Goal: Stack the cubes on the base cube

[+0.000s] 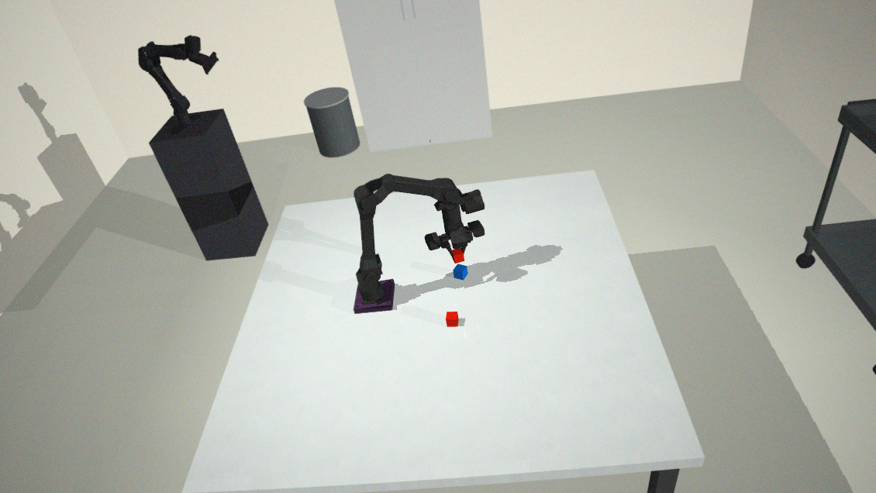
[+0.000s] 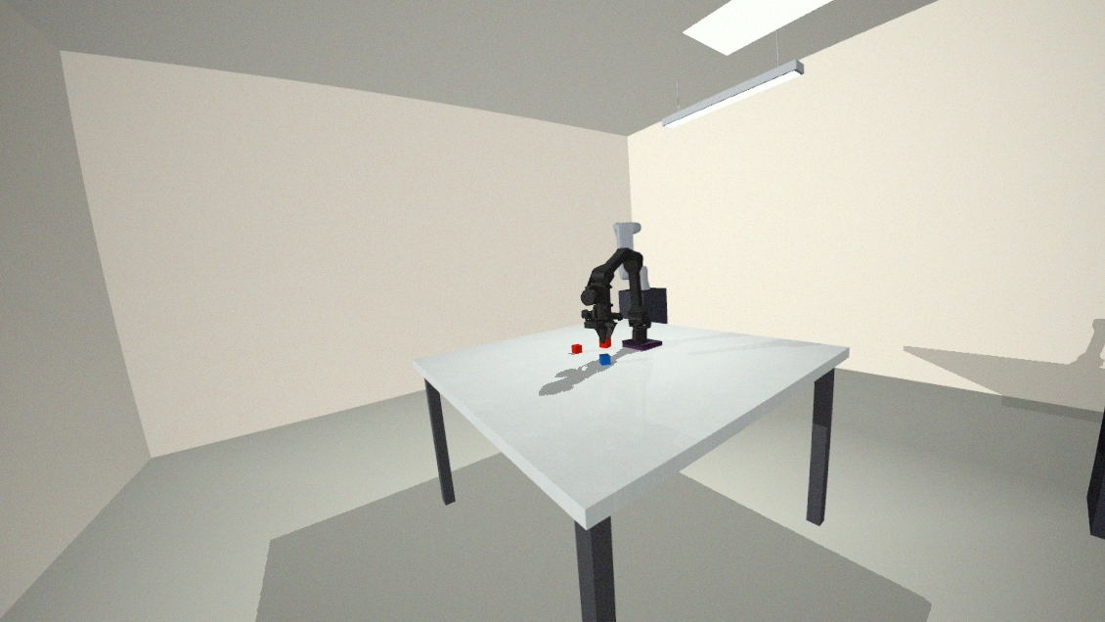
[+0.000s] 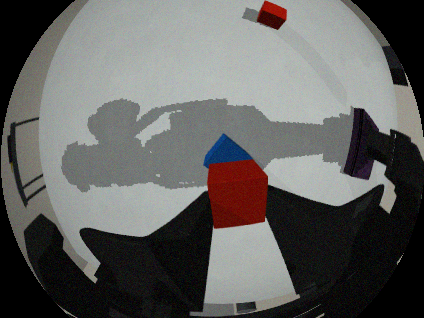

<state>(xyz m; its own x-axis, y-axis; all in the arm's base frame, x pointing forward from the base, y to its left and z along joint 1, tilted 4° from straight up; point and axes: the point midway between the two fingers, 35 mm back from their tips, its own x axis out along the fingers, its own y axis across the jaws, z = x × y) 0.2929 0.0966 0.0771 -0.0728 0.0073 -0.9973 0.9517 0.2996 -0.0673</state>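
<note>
Right now my gripper tip is 10 mm to the left of the blue cube and 70 mm above it. Also, from my gripper tip: red cube right at my gripper tip.
</note>
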